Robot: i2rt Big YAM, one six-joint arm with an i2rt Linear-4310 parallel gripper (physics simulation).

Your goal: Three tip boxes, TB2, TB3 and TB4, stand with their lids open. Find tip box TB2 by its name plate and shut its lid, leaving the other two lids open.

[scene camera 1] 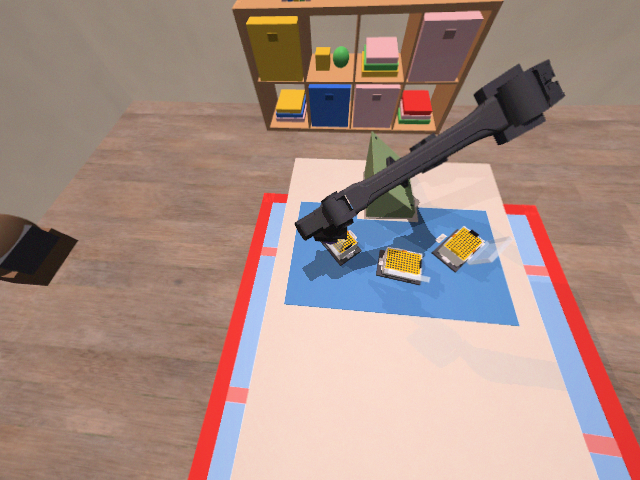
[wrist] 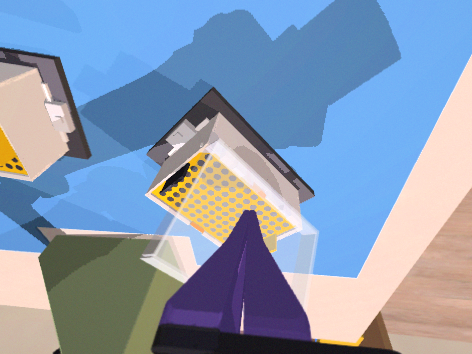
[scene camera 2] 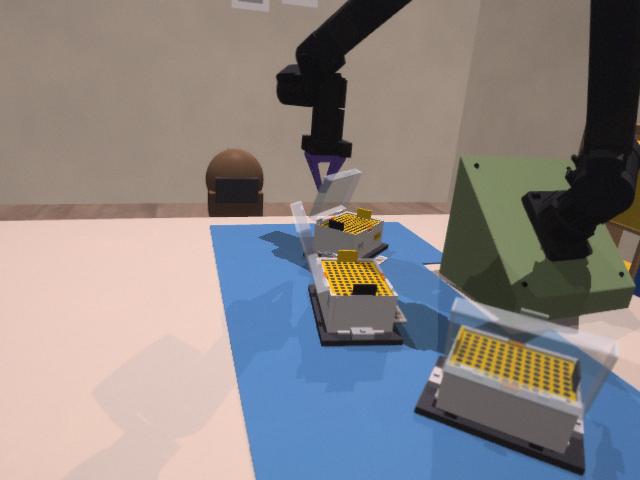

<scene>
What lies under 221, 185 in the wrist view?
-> A clear lid.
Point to a clear lid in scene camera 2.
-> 561, 369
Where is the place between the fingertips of the gripper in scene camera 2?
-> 322, 192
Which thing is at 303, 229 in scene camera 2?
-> A clear lid.
</scene>
